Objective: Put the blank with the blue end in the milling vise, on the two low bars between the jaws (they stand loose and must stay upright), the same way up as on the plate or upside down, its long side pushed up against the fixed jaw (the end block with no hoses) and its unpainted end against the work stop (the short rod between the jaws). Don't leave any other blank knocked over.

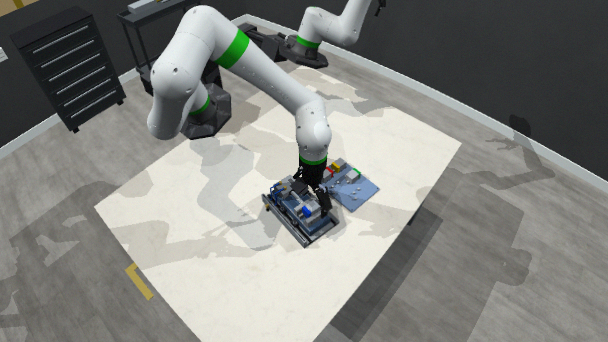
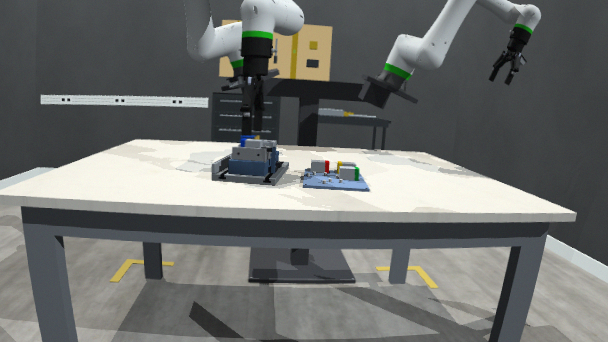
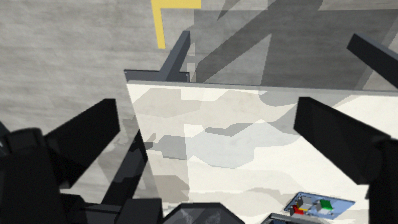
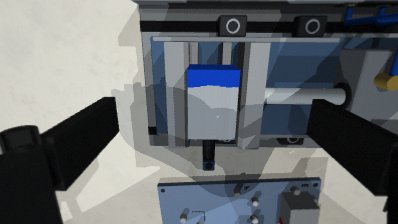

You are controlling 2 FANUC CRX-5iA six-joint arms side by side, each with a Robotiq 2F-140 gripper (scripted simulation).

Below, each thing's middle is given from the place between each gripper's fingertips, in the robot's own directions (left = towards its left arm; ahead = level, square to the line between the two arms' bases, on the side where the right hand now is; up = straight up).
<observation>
Right now my right hand (image 2: 252, 133) is 5 cm above the blue-ended blank (image 4: 213, 90). Round my right hand: moving jaw (image 4: 253, 57): 7 cm below, 4 cm behind; then piston rod (image 4: 336, 96): 9 cm behind, 7 cm below, 1 cm to the left; then fixed jaw (image 4: 176, 53): 7 cm below, 3 cm ahead.
Right now the blue plate (image 1: 343, 194) is 570 mm ahead of my left hand, 870 mm to the right of it and 410 mm below it. From my left hand the other things lie so: moving jaw (550 mm ahead, 1120 mm to the right, 340 mm below); blue-ended blank (590 mm ahead, 1130 mm to the right, 320 mm below); piston rod (500 mm ahead, 1110 mm to the right, 340 mm below).
</observation>
